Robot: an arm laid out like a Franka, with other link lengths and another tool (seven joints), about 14 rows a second.
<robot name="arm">
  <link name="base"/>
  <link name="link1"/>
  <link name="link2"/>
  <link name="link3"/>
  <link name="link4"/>
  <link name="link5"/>
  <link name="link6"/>
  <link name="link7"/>
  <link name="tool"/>
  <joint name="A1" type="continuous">
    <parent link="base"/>
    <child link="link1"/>
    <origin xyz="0 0 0.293" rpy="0 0 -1.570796"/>
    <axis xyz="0 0 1"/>
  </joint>
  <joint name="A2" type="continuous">
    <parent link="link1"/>
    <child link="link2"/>
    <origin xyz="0 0 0" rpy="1.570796 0 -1.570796"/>
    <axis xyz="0 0 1"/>
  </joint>
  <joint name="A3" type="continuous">
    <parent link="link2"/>
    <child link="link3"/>
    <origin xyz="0 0.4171 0" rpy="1.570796 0 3.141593"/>
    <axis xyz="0 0 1"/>
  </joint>
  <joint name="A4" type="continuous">
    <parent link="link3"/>
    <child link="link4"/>
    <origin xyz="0.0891 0 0" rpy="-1.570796 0 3.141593"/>
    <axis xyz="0 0 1"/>
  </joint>
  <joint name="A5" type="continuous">
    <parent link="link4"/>
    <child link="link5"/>
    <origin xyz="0.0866 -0.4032 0" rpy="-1.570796 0 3.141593"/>
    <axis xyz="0 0 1"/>
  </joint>
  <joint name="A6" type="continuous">
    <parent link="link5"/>
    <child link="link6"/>
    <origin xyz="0 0 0" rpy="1.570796 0 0"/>
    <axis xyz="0 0 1"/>
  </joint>
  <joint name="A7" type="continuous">
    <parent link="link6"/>
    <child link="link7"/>
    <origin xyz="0.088 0 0" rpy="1.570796 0 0"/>
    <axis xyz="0 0 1"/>
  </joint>
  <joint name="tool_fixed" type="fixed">
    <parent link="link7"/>
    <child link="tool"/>
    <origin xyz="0.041 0.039 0.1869" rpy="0 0.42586 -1.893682"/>
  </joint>
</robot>
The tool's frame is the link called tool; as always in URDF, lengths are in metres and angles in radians. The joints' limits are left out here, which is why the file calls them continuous.
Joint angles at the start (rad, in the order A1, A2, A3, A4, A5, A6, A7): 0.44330 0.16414 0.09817 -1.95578 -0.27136 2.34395 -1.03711
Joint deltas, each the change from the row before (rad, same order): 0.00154 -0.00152 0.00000 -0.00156 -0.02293 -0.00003 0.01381; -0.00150 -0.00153 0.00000 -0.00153 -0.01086 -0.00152 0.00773; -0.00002 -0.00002 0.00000 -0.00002 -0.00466 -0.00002 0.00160; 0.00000 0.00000 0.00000 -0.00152 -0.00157 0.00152 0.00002; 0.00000 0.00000 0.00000 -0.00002 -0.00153 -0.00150 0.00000; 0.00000 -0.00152 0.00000 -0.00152 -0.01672 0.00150 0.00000; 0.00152 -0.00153 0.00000 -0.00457 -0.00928 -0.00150 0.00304; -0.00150 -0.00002 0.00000 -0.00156 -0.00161 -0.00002 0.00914
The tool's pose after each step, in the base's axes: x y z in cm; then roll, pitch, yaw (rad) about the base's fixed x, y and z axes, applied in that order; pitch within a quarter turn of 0, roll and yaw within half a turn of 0. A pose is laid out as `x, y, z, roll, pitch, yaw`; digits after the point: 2 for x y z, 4 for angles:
61.87, 37.52, 40.12, -2.9561, -0.1689, -2.6988
61.92, 37.32, 40.13, -2.9482, -0.1680, -2.7037
61.93, 37.30, 40.13, -2.9446, -0.1673, -2.7034
61.91, 37.29, 40.07, -2.9435, -0.1672, -2.7024
61.90, 37.27, 40.04, -2.9418, -0.1685, -2.7022
61.89, 37.20, 40.09, -2.9277, -0.1656, -2.6954
61.72, 37.17, 39.91, -2.9197, -0.1686, -2.6936
61.78, 37.02, 39.84, -2.9205, -0.1682, -2.7027

